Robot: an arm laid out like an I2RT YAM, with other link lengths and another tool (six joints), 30 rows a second.
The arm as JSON. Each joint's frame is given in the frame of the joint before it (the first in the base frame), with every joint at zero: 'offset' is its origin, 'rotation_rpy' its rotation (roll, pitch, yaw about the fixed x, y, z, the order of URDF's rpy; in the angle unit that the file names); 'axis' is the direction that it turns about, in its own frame. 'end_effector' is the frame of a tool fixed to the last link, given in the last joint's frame.
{
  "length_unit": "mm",
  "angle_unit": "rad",
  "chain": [
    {
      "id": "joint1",
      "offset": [
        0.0,
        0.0,
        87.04
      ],
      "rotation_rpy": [
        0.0,
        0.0,
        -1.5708
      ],
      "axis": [
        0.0,
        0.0,
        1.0
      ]
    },
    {
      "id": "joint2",
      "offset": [
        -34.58,
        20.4,
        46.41
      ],
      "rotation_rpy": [
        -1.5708,
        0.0,
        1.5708
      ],
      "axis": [
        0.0,
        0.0,
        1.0
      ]
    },
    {
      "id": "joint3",
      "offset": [
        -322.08,
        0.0,
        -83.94
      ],
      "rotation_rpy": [
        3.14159,
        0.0,
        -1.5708
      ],
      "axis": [
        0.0,
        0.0,
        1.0
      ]
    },
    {
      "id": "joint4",
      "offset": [
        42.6,
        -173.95,
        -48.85
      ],
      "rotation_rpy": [
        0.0,
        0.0,
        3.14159
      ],
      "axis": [
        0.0,
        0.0,
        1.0
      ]
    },
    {
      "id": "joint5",
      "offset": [
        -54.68,
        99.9,
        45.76
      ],
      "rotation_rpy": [
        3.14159,
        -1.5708,
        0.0
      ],
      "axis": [
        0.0,
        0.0,
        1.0
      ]
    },
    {
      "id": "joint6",
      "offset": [
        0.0,
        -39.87,
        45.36
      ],
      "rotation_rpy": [
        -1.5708,
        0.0,
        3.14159
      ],
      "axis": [
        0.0,
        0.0,
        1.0
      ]
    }
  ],
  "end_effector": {
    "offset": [
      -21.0,
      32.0,
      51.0
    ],
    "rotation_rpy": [
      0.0,
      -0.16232,
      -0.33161
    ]
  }
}
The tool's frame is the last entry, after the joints.
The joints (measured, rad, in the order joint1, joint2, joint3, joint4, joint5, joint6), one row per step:
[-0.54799, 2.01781, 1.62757, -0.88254, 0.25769, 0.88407]
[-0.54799, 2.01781, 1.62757, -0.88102, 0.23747, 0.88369]
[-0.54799, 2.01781, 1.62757, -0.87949, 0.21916, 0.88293]
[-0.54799, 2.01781, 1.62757, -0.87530, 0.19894, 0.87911]
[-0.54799, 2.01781, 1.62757, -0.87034, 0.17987, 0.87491]
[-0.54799, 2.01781, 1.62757, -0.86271, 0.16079, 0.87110]
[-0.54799, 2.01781, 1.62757, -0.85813, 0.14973, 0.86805]
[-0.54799, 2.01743, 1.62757, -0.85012, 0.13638, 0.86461]
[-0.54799, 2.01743, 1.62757, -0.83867, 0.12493, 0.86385]
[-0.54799, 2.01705, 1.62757, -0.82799, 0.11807, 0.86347]
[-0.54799, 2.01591, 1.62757, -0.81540, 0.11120, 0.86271]
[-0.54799, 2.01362, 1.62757, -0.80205, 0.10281, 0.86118]
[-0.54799, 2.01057, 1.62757, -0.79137, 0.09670, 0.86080]
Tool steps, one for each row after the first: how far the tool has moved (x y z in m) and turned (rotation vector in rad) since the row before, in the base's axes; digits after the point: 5 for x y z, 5 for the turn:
[0.00136, 0.00104, -0.00104, 0.01566, -0.01123, 0.00630]
[0.00127, 0.00094, -0.00090, 0.01404, -0.01016, 0.00612]
[0.00187, 0.00079, -0.00076, 0.01375, -0.01237, 0.00960]
[0.00194, 0.00067, -0.00061, 0.01227, -0.01238, 0.00971]
[0.00233, 0.00046, -0.00039, 0.01086, -0.01481, 0.00947]
[0.00140, 0.00025, -0.00018, 0.00601, -0.00848, 0.00634]
[0.00202, 0.00011, 0.00013, 0.00574, -0.01276, 0.00751]
[0.00235, -0.00029, 0.00033, 0.00310, -0.01519, 0.00449]
[0.00193, -0.00049, 0.00066, -0.00034, -0.01269, 0.00269]
[0.00215, -0.00062, 0.00114, -0.00185, -0.01486, 0.00313]
[0.00228, -0.00053, 0.00165, -0.00187, -0.01699, 0.00449]
[0.00165, -0.00038, 0.00185, -0.00243, -0.01456, 0.00267]

